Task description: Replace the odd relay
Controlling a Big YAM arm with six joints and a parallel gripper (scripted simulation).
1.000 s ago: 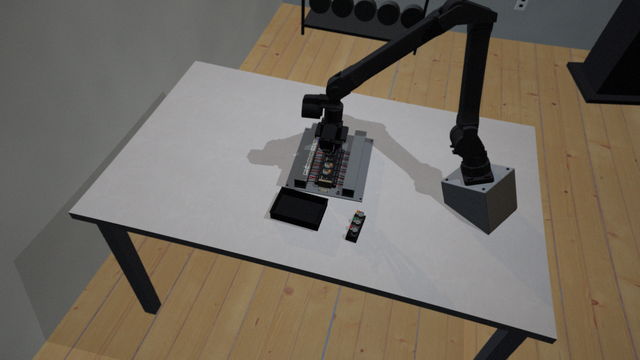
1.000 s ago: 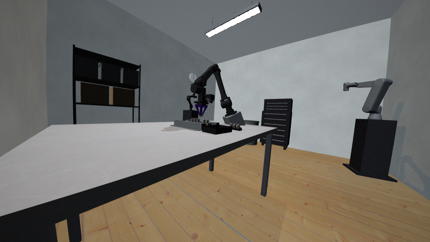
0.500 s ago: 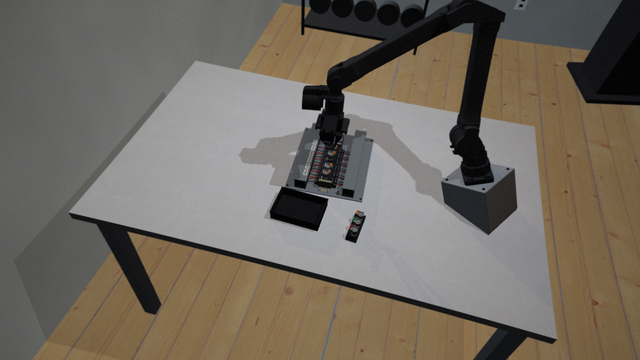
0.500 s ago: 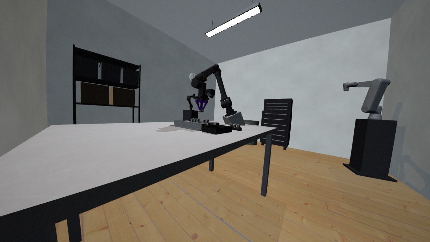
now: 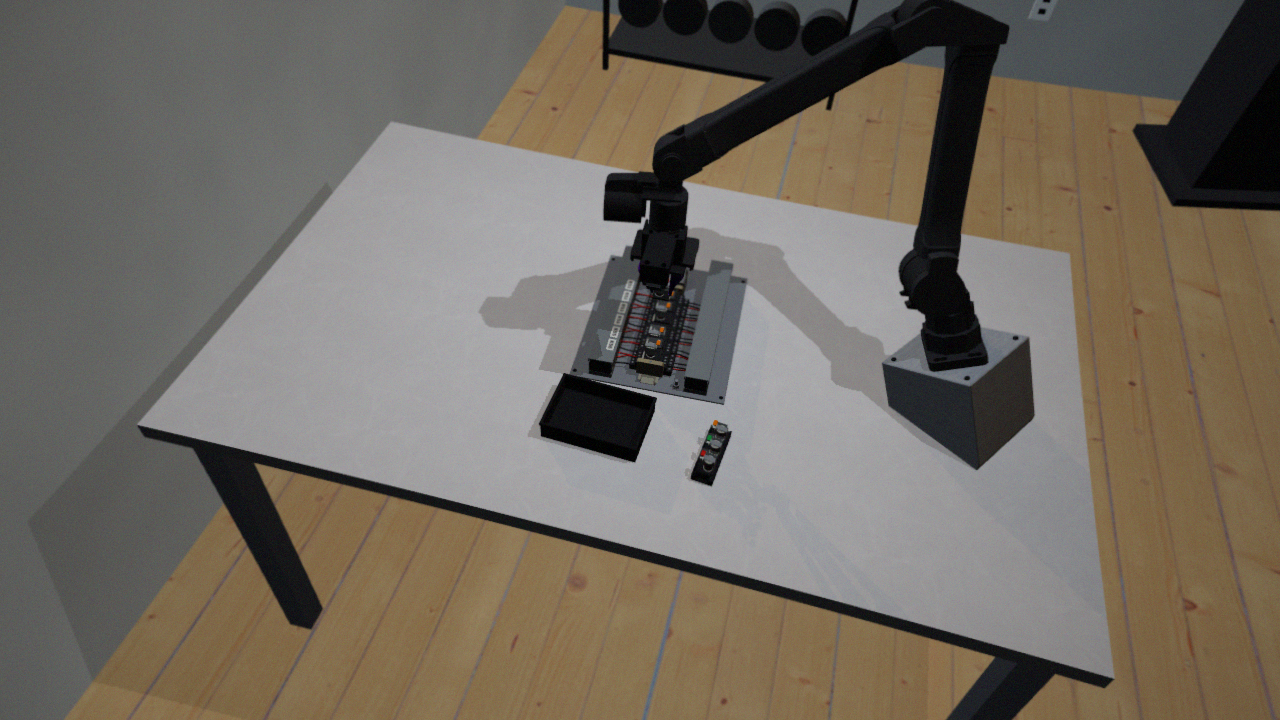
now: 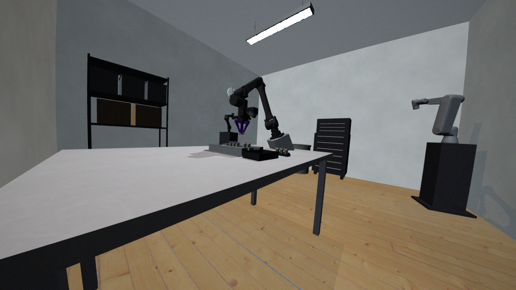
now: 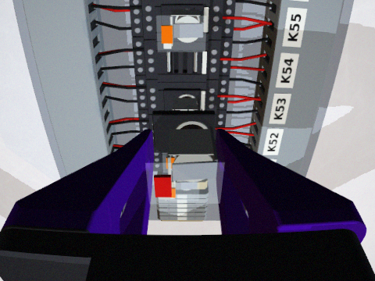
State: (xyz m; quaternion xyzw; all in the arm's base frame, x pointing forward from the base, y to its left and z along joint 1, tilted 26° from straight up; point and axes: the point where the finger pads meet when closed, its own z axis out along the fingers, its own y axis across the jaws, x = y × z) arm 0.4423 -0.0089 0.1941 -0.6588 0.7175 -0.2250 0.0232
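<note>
Right now the grey panel is 14 cm below my hand, 5 cm to the right of it and 1 cm behind it.
</note>
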